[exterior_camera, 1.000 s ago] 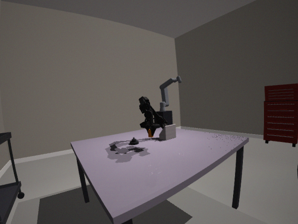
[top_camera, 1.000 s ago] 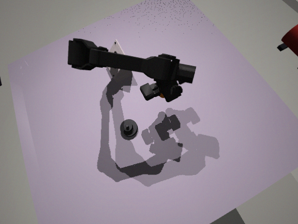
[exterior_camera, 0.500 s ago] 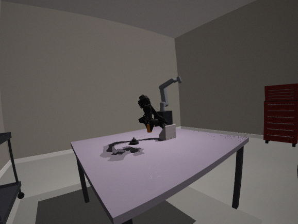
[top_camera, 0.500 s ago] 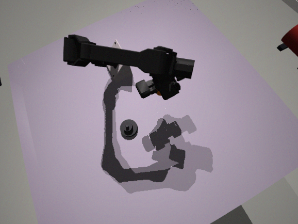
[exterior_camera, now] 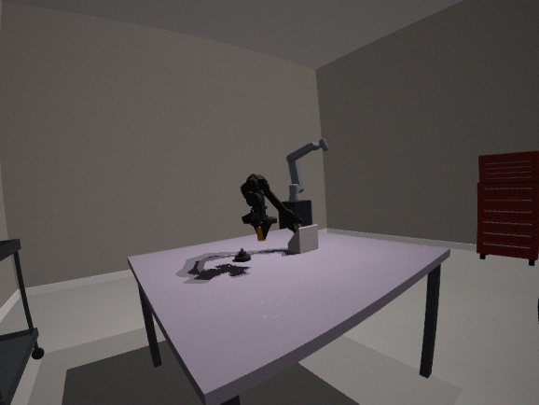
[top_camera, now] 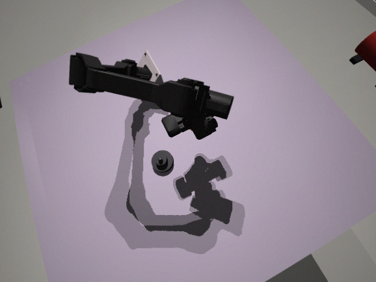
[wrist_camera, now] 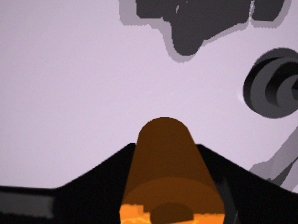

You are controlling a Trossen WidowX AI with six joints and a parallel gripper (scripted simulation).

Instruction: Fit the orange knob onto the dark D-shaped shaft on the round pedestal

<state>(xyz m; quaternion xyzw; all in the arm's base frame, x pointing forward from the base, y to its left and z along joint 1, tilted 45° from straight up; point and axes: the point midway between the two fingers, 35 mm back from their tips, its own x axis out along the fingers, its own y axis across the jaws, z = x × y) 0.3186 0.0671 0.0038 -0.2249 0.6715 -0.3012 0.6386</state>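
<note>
Right now the dark pedestal is 160 mm to the right of my gripper tip, 100 mm below it and 10 mm ahead of it. Also, from my gripper tip: orange knob 20 mm above.
</note>
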